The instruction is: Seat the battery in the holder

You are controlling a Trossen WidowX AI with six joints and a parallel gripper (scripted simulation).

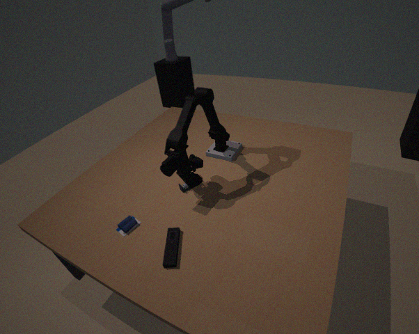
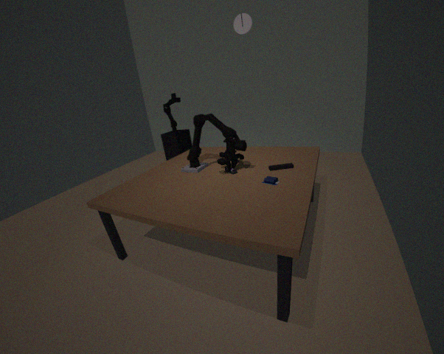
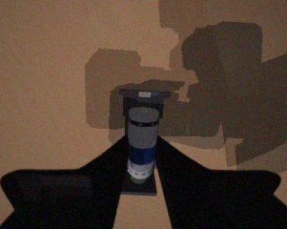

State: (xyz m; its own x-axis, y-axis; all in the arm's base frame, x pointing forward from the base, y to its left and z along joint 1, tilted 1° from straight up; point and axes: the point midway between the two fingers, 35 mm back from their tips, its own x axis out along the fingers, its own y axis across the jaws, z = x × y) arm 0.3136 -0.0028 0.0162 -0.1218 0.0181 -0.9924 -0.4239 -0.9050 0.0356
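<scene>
Right now the battery is 1 cm above my gripper tip. Also, from my gripper tip: black bar (31 cm ahead, 13 cm to the left, 1 cm above); white pack (31 cm ahead, 10 cm to the right).
</scene>
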